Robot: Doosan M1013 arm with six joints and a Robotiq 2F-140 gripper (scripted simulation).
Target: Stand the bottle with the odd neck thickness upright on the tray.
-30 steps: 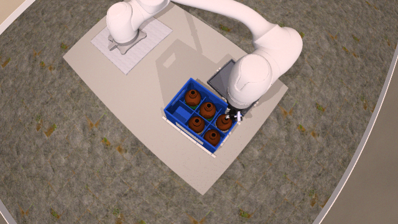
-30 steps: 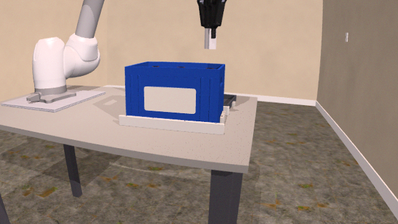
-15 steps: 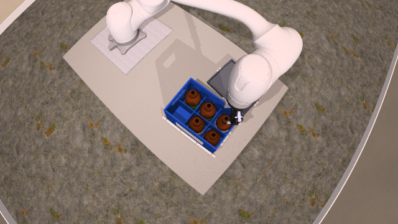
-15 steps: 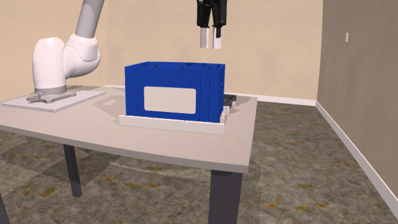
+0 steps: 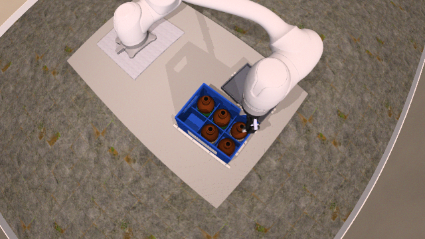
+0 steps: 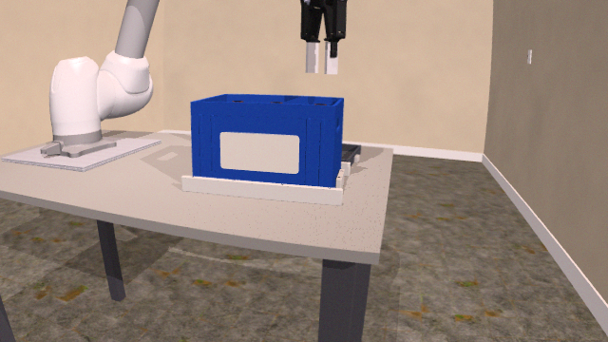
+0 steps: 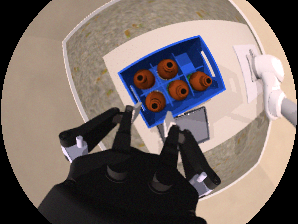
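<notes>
Right now my hand is 1 cm short of the bottle, 9 cm to the left of it and 17 cm above it. Also, from my hand: crate: 8 cm behind, 6 cm to the right, 17 cm below; then dark grey tray: 9 cm behind, 20 cm to the left, 25 cm below.
</notes>
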